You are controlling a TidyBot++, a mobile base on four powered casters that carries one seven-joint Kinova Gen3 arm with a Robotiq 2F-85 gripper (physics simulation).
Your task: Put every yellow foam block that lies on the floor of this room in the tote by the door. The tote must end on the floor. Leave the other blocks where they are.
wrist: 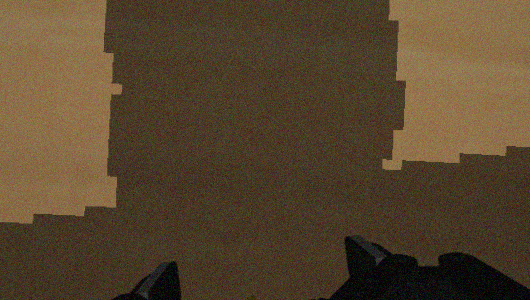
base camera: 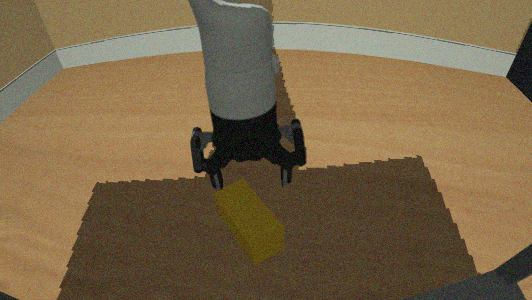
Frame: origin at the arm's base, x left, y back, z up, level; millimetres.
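Seen in the pictures: gripper, fingertip midpoint: (wrist: 263, 267) (base camera: 252, 185).
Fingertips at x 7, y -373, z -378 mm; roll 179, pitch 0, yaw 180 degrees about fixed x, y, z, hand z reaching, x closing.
A point is followed by its place in that frame.
A yellow foam block (base camera: 251, 222) @[x 8, y -283, z -337 mm] lies on the wooden floor in the base camera view, inside a broad shadow. It is slanted, its far end to the left and its near end to the right. My gripper (base camera: 251, 186) @[x 7, y -373, z -378 mm] (wrist: 263, 267) @[x 7, y -373, z -378 mm] points down, open and empty, at the far end of the block. In the base camera view the left fingertip appears close to the block's far left corner; whether they touch I cannot tell. In the wrist view a faint trace of yellow shows at the bottom edge between the fingers. The tote does not show in either view.
Tan walls with a pale skirting board (base camera: 400, 40) @[x -452, y -817, z -332 mm] stand behind the arm, with a corner at the left. A dark object (base camera: 522, 67) @[x -884, y -681, z -330 mm] stands at the right edge of the base camera view. Dark grey parts show at the lower right.
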